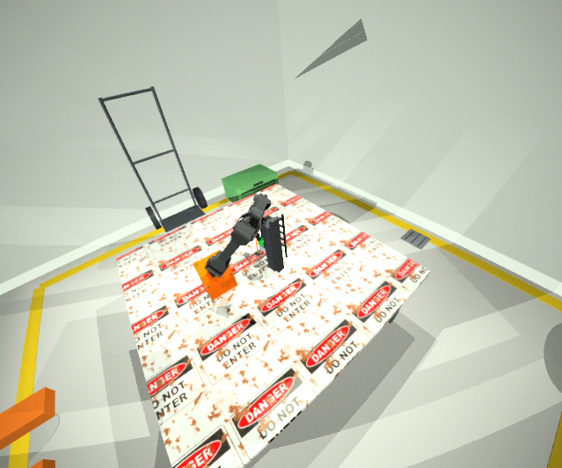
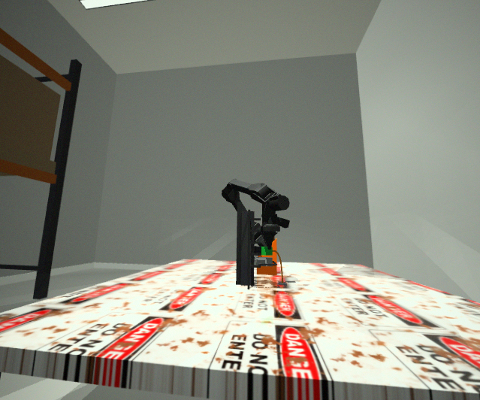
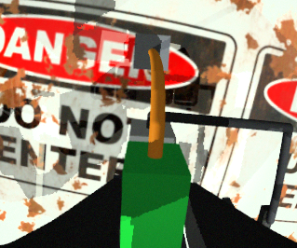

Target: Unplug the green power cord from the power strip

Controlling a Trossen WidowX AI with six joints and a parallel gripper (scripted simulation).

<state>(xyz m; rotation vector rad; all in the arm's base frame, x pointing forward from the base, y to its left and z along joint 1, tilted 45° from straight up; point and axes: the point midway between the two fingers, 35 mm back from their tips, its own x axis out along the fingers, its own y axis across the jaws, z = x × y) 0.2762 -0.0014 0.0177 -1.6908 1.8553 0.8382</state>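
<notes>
My gripper tip is 30 mm to the left of the green plug and 10 mm short of it.
</notes>
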